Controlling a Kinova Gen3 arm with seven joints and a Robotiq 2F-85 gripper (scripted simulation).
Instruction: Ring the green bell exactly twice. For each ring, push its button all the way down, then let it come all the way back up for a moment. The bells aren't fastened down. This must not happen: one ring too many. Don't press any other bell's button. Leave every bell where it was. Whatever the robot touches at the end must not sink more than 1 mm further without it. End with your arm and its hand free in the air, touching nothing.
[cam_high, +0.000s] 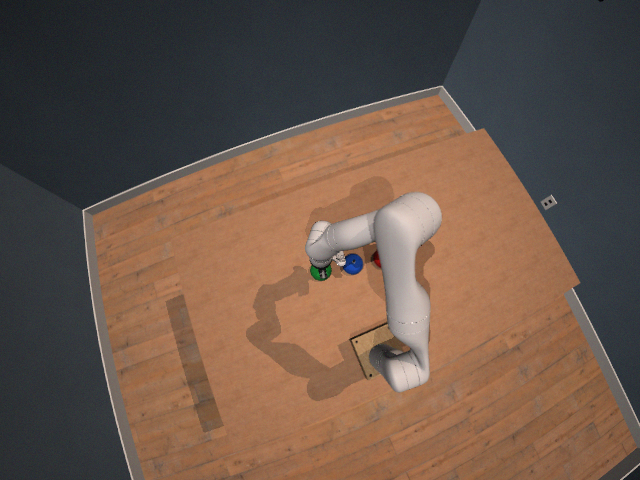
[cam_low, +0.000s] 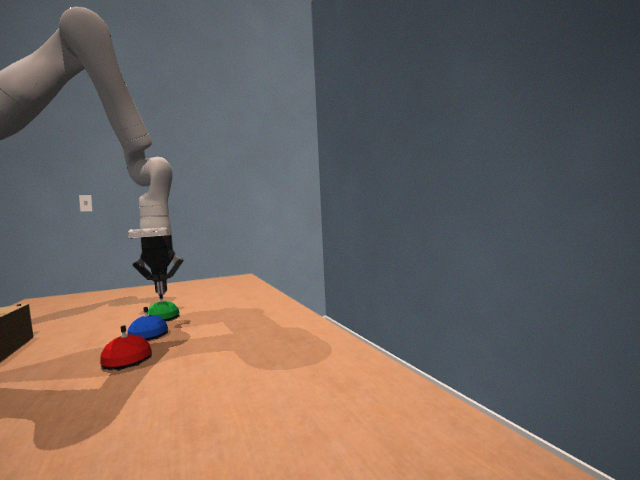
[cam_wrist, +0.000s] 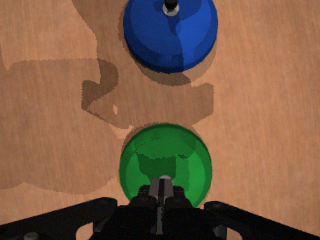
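The green bell is 40 mm below my hand. From my hand the other things lie so: red bell: 250 mm to the right, 60 mm behind, 40 mm below; blue bell: 130 mm to the right, 40 mm below, 30 mm behind.
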